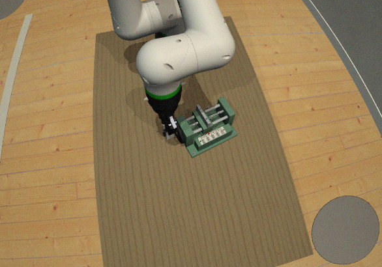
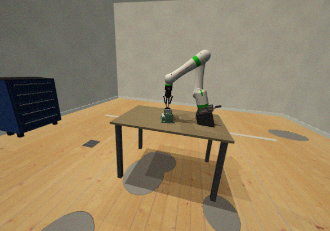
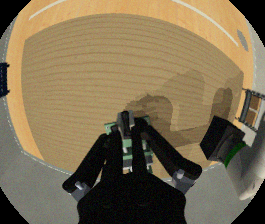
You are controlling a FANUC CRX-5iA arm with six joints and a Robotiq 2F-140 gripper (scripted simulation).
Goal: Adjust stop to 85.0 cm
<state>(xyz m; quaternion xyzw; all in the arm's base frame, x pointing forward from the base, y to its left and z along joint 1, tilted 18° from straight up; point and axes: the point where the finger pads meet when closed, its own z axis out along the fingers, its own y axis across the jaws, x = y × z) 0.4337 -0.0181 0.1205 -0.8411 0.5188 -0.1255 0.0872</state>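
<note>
Right now the stop block is 13 cm to the left of my hand, 5 cm behind it and 3 cm below it.
</note>
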